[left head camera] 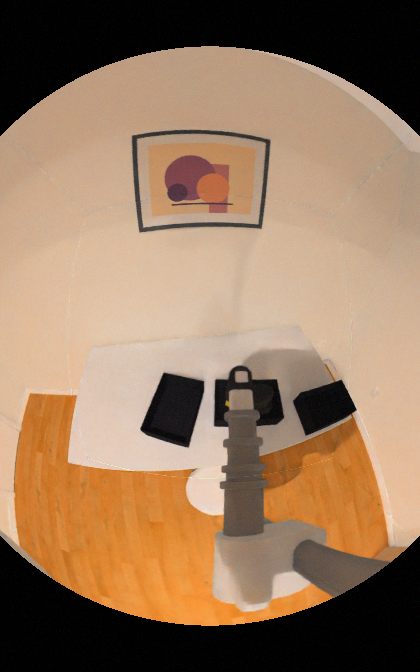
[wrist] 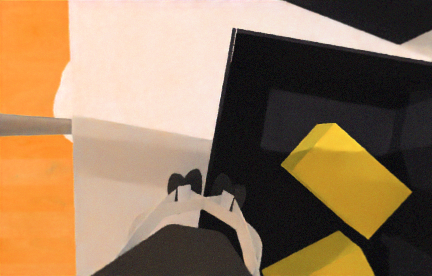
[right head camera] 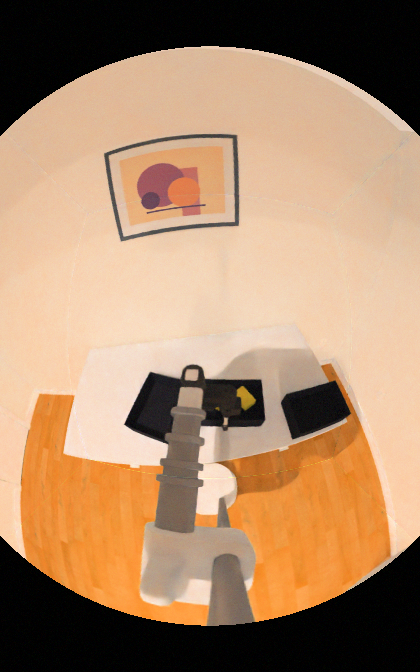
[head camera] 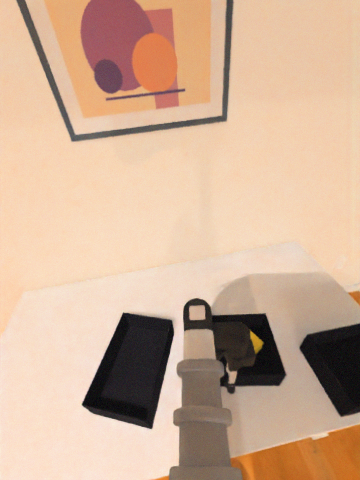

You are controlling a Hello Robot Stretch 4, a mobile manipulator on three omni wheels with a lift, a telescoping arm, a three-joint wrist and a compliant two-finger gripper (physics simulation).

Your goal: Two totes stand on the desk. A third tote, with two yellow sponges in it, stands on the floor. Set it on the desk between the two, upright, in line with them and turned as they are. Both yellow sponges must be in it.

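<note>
The middle tote (head camera: 272, 377) (left head camera: 274, 416) (right head camera: 257, 420) (wrist: 240, 100) is black and looks upright, apparently slightly above the desk (head camera: 45, 380) (left head camera: 105, 400) (wrist: 140, 75). Two yellow sponges (wrist: 350, 185) lie inside; one sponge shows in the head view (head camera: 256, 343) and right head view (right head camera: 245, 398). My gripper (wrist: 207, 185) (head camera: 228, 384) is shut on its near wall. The left tote (head camera: 120, 416) (left head camera: 165, 439) (wrist: 370, 15) and right tote (head camera: 315, 370) (left head camera: 325, 410) (right head camera: 315, 412) stand either side. In the wrist view, the middle tote's edge is not parallel to the left tote's.
The telescoping arm (head camera: 204, 400) (left head camera: 244, 480) (right head camera: 180, 480) reaches over the desk and hides part of the middle tote. The wall with a framed picture (head camera: 150, 128) (left head camera: 200, 227) stands behind. Wooden floor (left head camera: 125, 525) (right head camera: 100, 525) lies in front of the desk.
</note>
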